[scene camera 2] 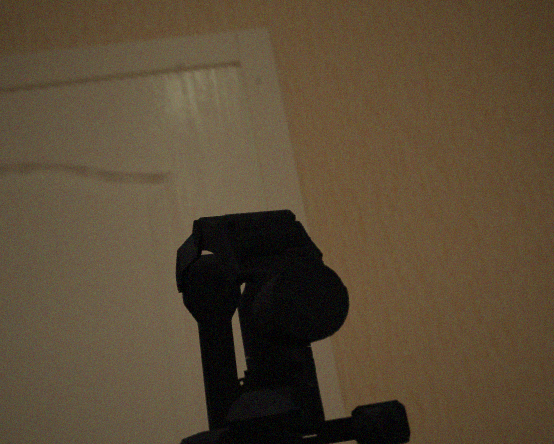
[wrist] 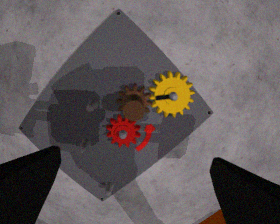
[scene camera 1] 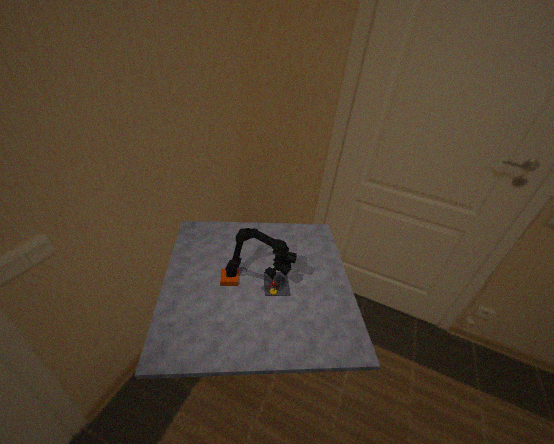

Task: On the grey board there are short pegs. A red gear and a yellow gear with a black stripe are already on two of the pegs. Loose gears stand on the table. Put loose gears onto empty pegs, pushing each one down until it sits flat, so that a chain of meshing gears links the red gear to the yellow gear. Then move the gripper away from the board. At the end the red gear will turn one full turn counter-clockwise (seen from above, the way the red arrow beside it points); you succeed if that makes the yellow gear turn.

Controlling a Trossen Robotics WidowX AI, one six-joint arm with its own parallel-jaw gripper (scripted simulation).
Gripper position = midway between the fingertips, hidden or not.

Observation:
My gripper [wrist: 137, 162] is open and holds nothing. Also in view: a brown gear [wrist: 134, 103].
Scene camera 2 misses the brown gear: it is out of frame.

